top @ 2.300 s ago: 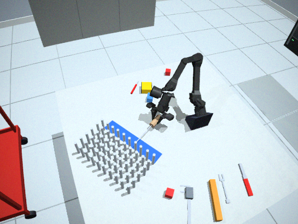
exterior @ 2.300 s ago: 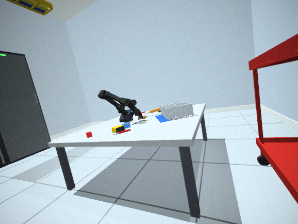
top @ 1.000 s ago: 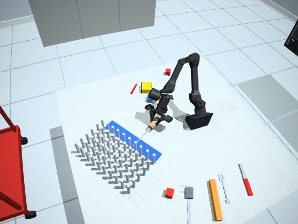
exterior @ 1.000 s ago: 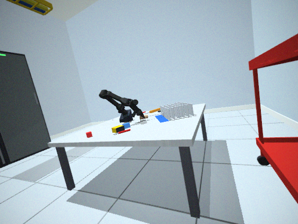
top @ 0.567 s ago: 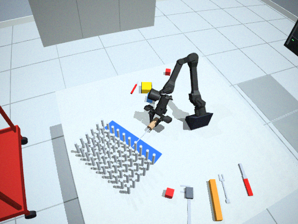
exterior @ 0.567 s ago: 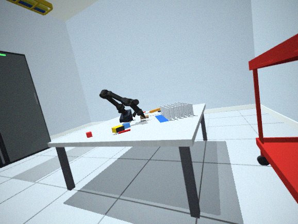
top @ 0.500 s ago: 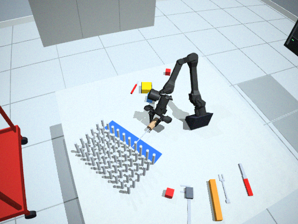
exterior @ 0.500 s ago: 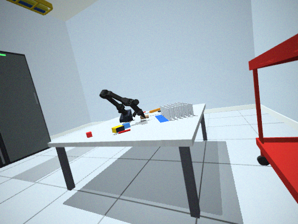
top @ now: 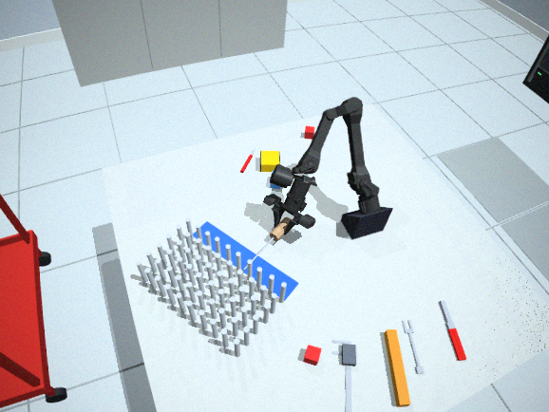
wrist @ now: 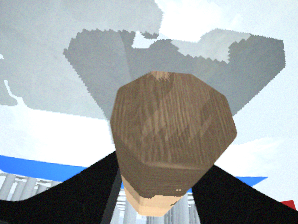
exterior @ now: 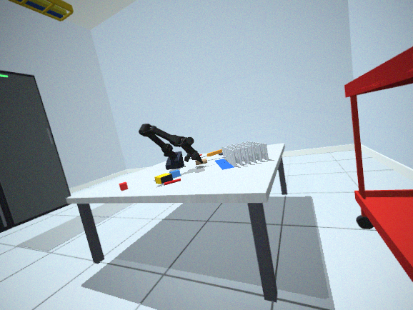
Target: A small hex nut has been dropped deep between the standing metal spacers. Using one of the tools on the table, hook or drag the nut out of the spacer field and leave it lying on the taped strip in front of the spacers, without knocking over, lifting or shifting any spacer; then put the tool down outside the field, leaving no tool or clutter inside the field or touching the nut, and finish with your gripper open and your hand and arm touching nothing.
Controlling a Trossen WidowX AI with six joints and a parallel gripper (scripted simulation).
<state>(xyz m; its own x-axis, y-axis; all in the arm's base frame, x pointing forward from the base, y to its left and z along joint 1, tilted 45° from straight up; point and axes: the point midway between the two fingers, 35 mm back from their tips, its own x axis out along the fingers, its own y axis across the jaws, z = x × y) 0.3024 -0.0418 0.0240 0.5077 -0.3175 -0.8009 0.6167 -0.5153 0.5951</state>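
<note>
The blue taped strip lies 14 cm ahead of my gripper tip, 6 cm to the left of it and 3 cm below it. From my gripper tip the other things lie so: fork tool (29 cm behind, 49 cm to the left, 3 cm below); blue block (6 cm behind, 25 cm to the right, 1 cm below); metal rod (8 cm ahead, 6 cm to the left).
</note>
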